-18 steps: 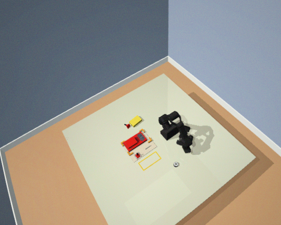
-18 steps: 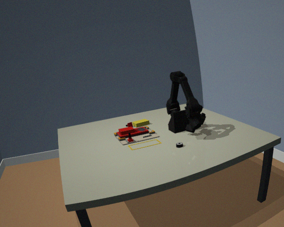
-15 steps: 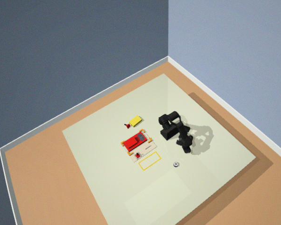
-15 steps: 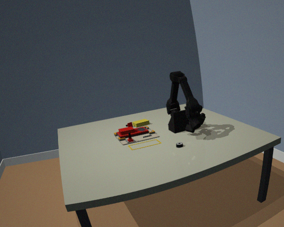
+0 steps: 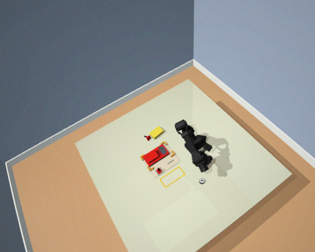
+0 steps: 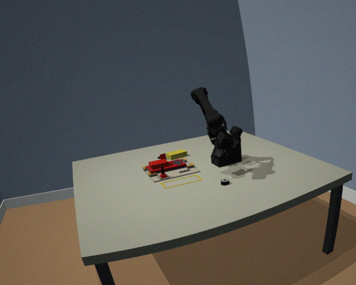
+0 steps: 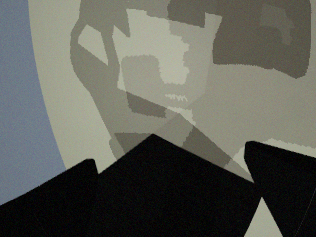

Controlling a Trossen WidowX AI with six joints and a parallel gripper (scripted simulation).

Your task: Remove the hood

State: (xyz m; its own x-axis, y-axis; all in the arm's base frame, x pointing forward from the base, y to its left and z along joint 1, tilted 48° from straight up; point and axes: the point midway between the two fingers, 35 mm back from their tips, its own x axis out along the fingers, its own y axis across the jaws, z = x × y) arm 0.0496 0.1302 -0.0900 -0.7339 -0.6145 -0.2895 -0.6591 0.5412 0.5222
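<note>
My gripper tip is now 31 cm short of the red hood, 29 cm to the left of it and 5 cm above it. Round my gripper tip: small grey mount (34 cm ahead, 16 cm to the right, 6 cm below); white wheel (16 cm ahead, 12 cm to the left, 8 cm below); base plate (27 cm ahead, 26 cm to the right, 8 cm below).
</note>
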